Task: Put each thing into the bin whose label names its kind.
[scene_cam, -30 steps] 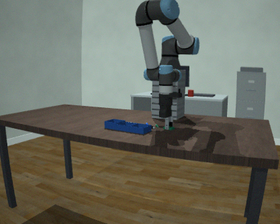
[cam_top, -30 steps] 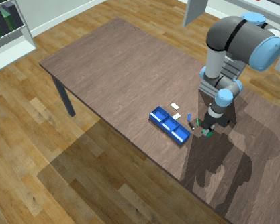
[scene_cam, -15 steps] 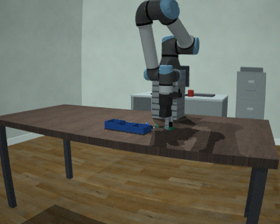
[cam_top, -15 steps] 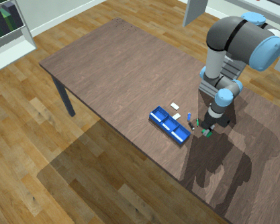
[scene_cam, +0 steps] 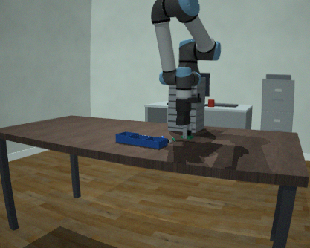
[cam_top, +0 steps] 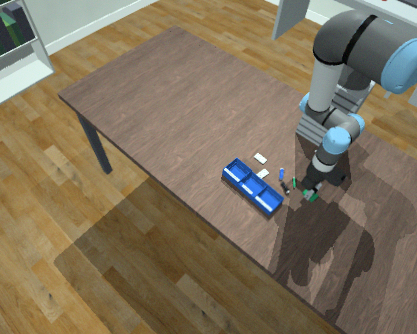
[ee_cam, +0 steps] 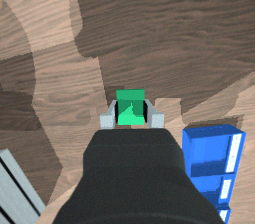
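Now: hand 9 cm to the left of the black cylinder, 4 cm above it and 3 cm short of it. Also, from my hand: blue cylinder: 14 cm to the right, 4 cm below; green cylinder: 8 cm to the right, 4 cm below, 1 cm behind; green block: 1 cm below.
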